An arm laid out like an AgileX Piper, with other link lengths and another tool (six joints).
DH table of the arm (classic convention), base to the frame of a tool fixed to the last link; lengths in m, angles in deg. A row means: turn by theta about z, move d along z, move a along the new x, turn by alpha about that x. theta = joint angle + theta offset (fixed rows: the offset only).
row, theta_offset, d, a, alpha
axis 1, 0.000, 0.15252, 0.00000, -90.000
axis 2, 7.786, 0.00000, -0.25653, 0.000
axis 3, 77.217, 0.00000, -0.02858, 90.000
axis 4, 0.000, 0.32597, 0.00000, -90.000
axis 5, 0.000, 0.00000, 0.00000, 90.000
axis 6, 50.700, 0.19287, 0.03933, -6.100
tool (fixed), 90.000, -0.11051, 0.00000, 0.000
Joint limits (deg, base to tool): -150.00..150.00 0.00..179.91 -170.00..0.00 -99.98..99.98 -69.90..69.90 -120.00..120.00
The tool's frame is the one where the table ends.
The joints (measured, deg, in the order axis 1, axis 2, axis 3, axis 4, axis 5, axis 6), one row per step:
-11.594, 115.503, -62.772, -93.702, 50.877, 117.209
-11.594, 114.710, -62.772, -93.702, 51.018, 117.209
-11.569, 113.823, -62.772, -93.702, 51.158, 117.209
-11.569, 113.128, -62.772, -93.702, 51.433, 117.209
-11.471, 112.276, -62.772, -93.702, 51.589, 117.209
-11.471, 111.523, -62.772, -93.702, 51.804, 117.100
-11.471, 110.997, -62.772, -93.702, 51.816, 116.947
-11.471, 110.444, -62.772, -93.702, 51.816, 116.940
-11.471, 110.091, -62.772, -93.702, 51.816, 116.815
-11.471, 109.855, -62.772, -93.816, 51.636, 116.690
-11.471, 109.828, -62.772, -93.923, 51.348, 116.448
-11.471, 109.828, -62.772, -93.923, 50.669, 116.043
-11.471, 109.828, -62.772, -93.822, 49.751, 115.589
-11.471, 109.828, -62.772, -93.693, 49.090, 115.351
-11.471, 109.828, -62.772, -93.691, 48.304, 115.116
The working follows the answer.
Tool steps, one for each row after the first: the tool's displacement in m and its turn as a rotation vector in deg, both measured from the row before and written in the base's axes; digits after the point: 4 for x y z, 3 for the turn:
0.0009, -0.0004, 0.0059, -0.263, -0.765, -0.095
0.0010, -0.0002, 0.0066, -0.279, -0.857, -0.071
0.0006, -0.0005, 0.0053, -0.335, -0.659, -0.192
0.0009, 0.0003, 0.0064, -0.280, -0.823, -0.012
0.0004, -0.0004, 0.0057, -0.333, -0.628, -0.111
0.0003, -0.0001, 0.0039, -0.161, -0.382, 0.051
0.0004, -0.0001, 0.0041, -0.112, -0.536, 0.003
0.0002, -0.0001, 0.0026, -0.111, -0.238, 0.048
0.0003, 0.0001, 0.0017, -0.050, -0.119, 0.257
0.0001, 0.0003, 0.0000, 0.029, 0.179, 0.376
0.0002, 0.0008, -0.0005, 0.317, 0.304, 0.658
0.0003, 0.0011, -0.0007, 0.529, 0.311, 0.790
0.0003, 0.0009, -0.0005, 0.451, 0.137, 0.498
0.0004, 0.0010, -0.0005, 0.441, 0.142, 0.676

Tool pose at each row, in the base's axes (x y z in m, rotation vector in deg; rounded; the steps above come from the unrounded poses):
0.4054, -0.1269, 0.0741, 115.180, -13.808, 40.724
0.4063, -0.1273, 0.0800, 114.667, -14.247, 41.441
0.4073, -0.1275, 0.0867, 114.111, -14.709, 42.264
0.4079, -0.1280, 0.0920, 113.530, -15.147, 42.807
0.4088, -0.1277, 0.0984, 112.992, -15.529, 43.627
0.4092, -0.1281, 0.1041, 112.438, -15.867, 44.186
0.4095, -0.1282, 0.1080, 112.171, -15.977, 44.601
0.4099, -0.1283, 0.1121, 111.884, -16.246, 45.137
0.4101, -0.1284, 0.1147, 111.711, -16.294, 45.405
0.4103, -0.1282, 0.1164, 111.696, -16.097, 45.690
0.4105, -0.1280, 0.1165, 111.891, -15.643, 45.756
0.4107, -0.1272, 0.1160, 112.475, -14.973, 45.881
0.4111, -0.1260, 0.1153, 113.295, -14.263, 46.085
0.4113, -0.1251, 0.1148, 113.899, -13.899, 46.275
0.4117, -0.1242, 0.1143, 114.543, -13.352, 46.572

